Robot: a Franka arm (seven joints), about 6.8 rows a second.
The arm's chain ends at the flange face. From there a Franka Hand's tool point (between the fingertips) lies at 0.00 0.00 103.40 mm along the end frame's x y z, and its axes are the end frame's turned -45 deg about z.
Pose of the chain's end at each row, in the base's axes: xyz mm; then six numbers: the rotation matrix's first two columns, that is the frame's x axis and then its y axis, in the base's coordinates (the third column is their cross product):
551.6 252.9 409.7 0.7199 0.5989 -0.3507 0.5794 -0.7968 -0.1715
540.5 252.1 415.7 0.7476 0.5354 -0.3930 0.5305 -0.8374 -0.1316
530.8 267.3 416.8 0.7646 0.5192 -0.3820 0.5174 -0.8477 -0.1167
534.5 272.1 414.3 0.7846 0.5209 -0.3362 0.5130 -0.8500 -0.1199
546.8 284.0 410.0 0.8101 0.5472 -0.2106 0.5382 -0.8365 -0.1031
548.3 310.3 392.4 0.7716 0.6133 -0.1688 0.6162 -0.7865 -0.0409
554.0 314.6 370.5 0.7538 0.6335 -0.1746 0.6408 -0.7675 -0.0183
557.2 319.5 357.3 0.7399 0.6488 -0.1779 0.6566 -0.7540 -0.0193
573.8 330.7 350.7 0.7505 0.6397 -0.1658 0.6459 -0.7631 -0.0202
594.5 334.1 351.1 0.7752 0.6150 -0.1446 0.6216 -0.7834 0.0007
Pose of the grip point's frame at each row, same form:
512.1 244.7 314.5 0.0993 0.9869 -0.1267 0.9187 -0.1399 -0.3693
499.2 240.7 321.6 0.1535 0.9707 -0.1848 0.9038 -0.2135 -0.3709
491.1 256.1 322.0 0.1748 0.9665 -0.1876 0.9065 -0.2323 -0.3526
498.5 264.0 317.7 0.1921 0.9694 -0.1529 0.9175 -0.2327 -0.3225
522.8 280.9 309.5 0.1923 0.9784 -0.0760 0.9534 -0.2046 -0.2218
532.0 302.8 290.6 0.1099 0.9898 -0.0904 0.9813 -0.1225 -0.1483
538.9 304.5 268.7 0.0799 0.9907 -0.1105 0.9861 -0.0948 -0.1364
542.0 308.9 255.6 0.0589 0.9919 -0.1121 0.9875 -0.0744 -0.1394
559.4 321.2 248.8 0.0740 0.9919 -0.1030 0.9874 -0.0873 -0.1315
582.8 324.7 248.8 0.1086 0.9888 -0.1027 0.9877 -0.1191 -0.1018

